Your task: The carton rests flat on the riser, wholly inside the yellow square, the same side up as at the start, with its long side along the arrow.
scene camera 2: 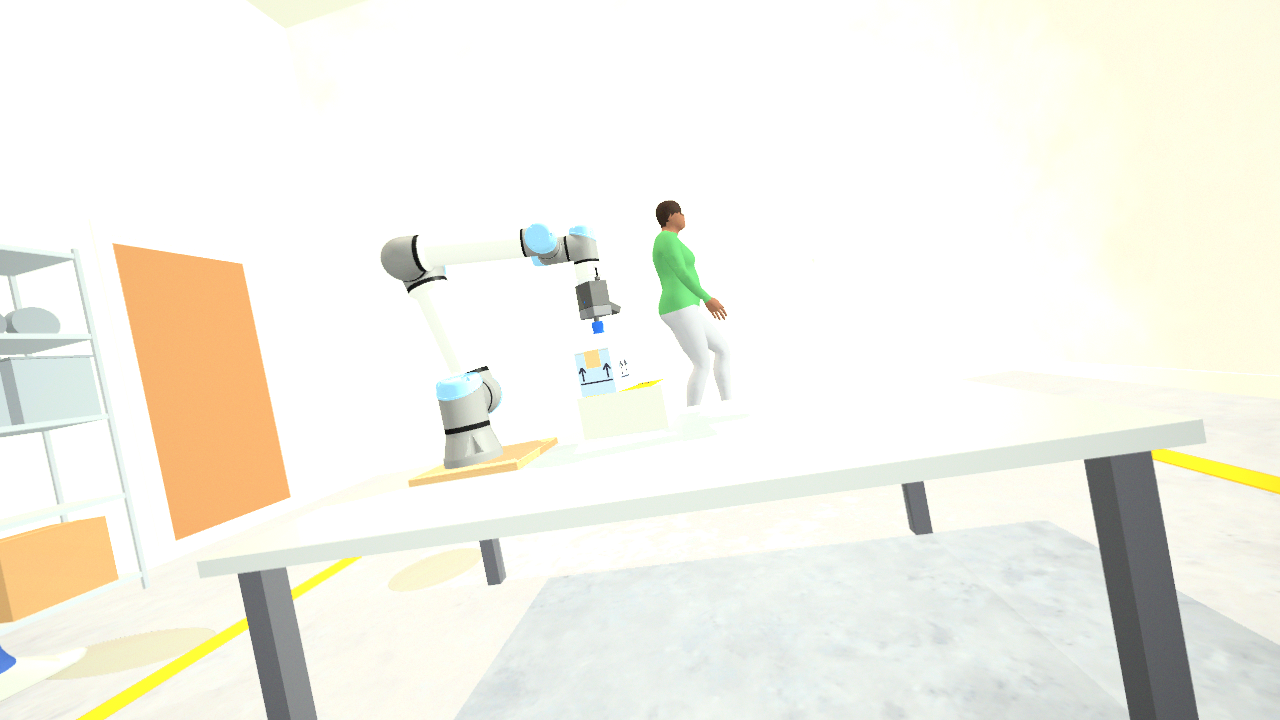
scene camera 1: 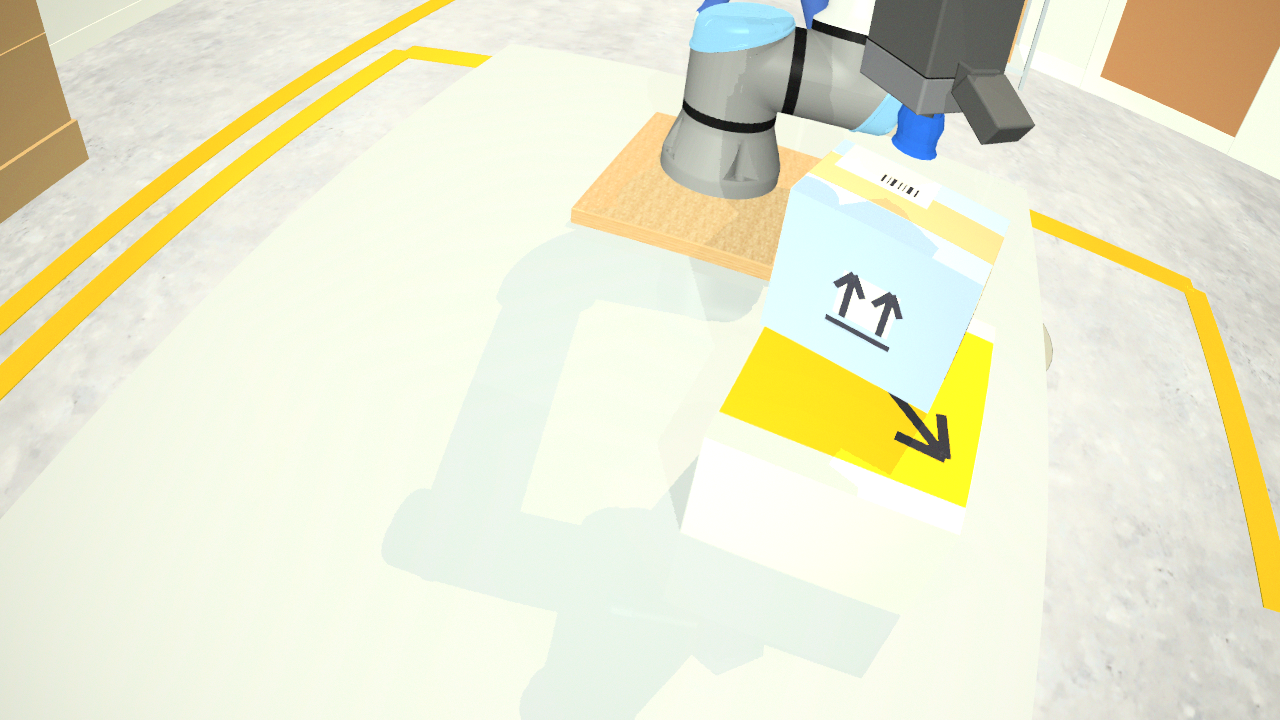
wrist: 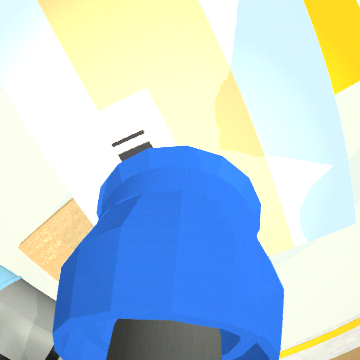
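The carton (scene camera 1: 810, 268) (scene camera 2: 594, 374) (wrist: 285, 100), pale blue with yellow tape and a barcode label on top, stands upright on the white riser (scene camera 1: 805, 501) (scene camera 2: 623, 414), its printed arrows pointing up. Its left bottom corner in scene camera 1 lies at the edge of the yellow square (scene camera 1: 805, 402) (scene camera 2: 644, 385). The far side is hidden. The black arrow (scene camera 1: 920, 427) comes out from under the carton, and the carton's visible bottom edge runs at an angle to it. My gripper (scene camera 1: 914, 158) (scene camera 2: 597, 332) (wrist: 182, 156), a blue suction cup, is open, with a gap above the carton's top.
The arm's base stands on a wooden board (scene camera 1: 644, 192) (scene camera 2: 528, 454) beside the riser on the pale table (scene camera 1: 268, 358) (scene camera 2: 805, 483). A person in a green top (scene camera 2: 677, 273) stands behind the table. A shelf unit (scene camera 2: 102, 416) is at the far left in scene camera 2.
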